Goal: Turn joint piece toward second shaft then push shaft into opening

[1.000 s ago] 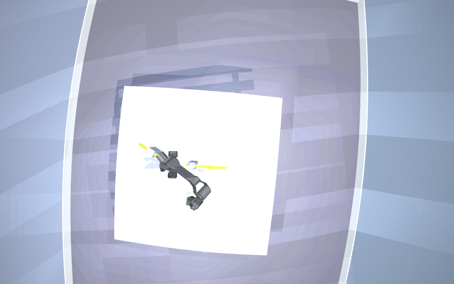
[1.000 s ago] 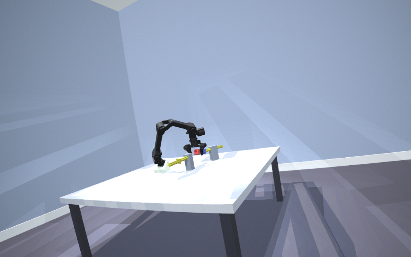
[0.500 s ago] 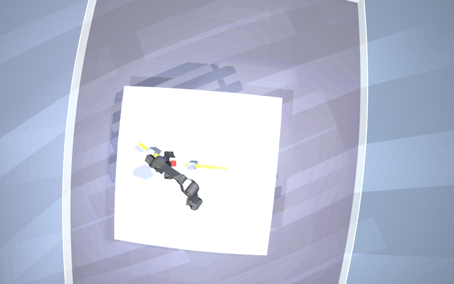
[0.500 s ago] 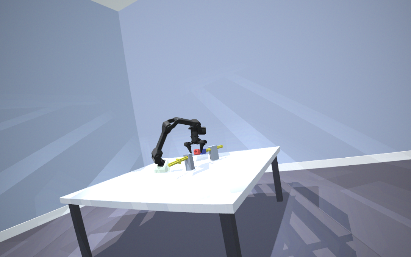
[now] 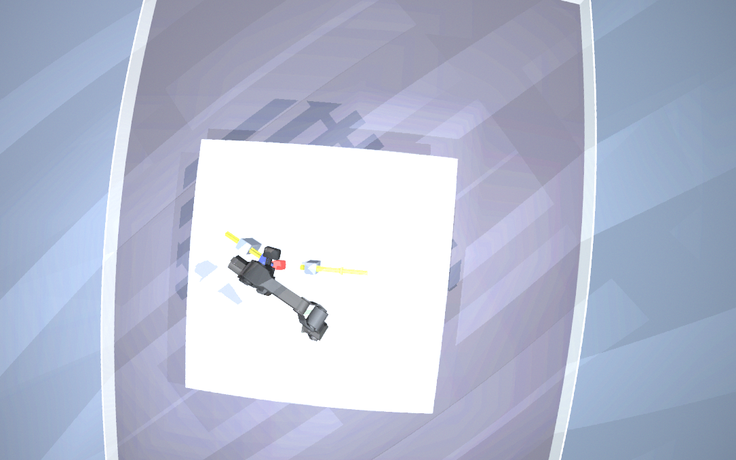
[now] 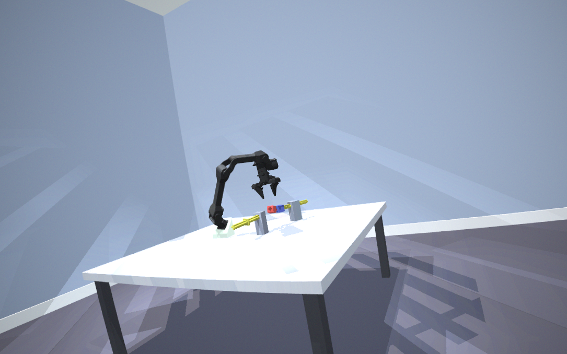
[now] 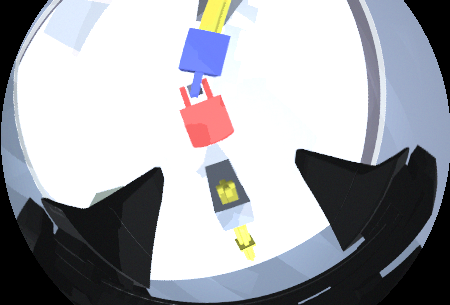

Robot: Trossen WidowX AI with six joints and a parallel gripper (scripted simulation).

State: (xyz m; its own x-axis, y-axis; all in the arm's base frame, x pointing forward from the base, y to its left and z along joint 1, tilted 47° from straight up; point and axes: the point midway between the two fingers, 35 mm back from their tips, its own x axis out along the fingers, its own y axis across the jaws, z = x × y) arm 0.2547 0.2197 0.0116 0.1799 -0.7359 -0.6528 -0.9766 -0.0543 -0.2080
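My gripper tip is 80 mm above the red square joint piece, 10 mm to the right of it and 10 mm past it.
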